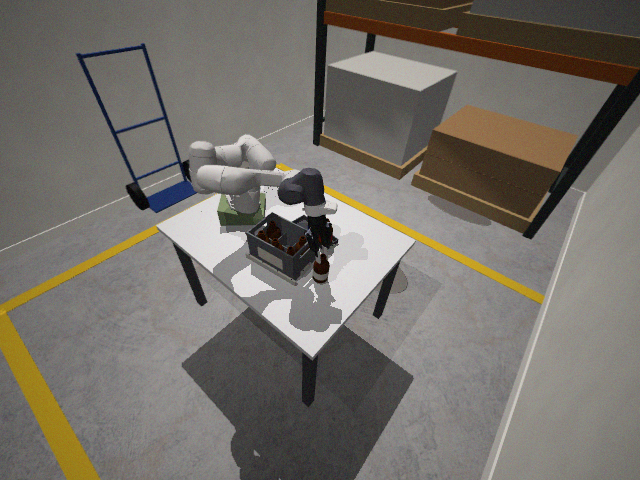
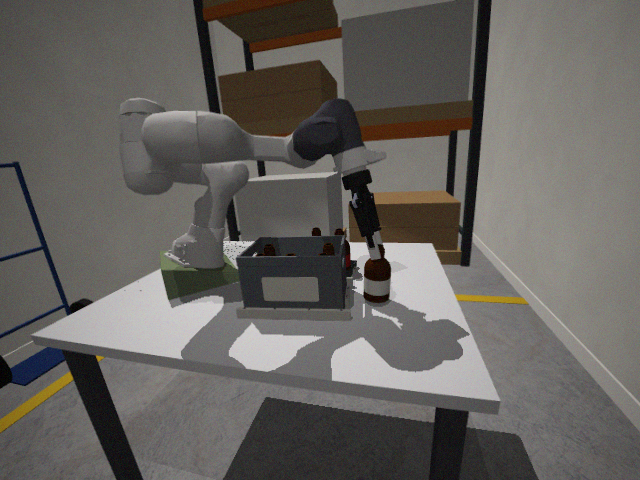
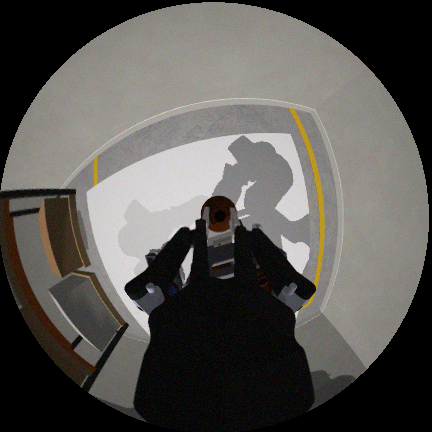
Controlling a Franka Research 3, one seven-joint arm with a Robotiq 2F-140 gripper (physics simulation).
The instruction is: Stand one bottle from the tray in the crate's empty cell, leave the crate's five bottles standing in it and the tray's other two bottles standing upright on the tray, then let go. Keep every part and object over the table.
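My gripper [image 1: 321, 253] [image 2: 375, 252] [image 3: 218, 214] is shut on the neck of a brown bottle [image 1: 321, 270] [image 2: 377, 281] [image 3: 219, 201] with a white label. The bottle looks upright, right of the crate and outside it, with its base at or close above the table; the gripper leans over it. The grey crate [image 1: 288, 262] [image 2: 251, 284] holds several brown bottles, their necks showing; its empty cell is hard to make out. The tray [image 1: 335, 240] [image 2: 353, 266] is behind the crate, partly hidden. Two bottle necks [image 2: 316, 231] [image 2: 339, 231] rise there and look upright.
The crate stands on a low pale base [image 2: 294, 313] on the white table [image 1: 206, 248] [image 2: 129, 330]. The arm's green pedestal [image 1: 240, 212] [image 2: 199, 281] is at the back left. A storage rack [image 1: 320, 77] [image 2: 478, 155] and a blue hand truck [image 1: 140, 124] stand beyond the table.
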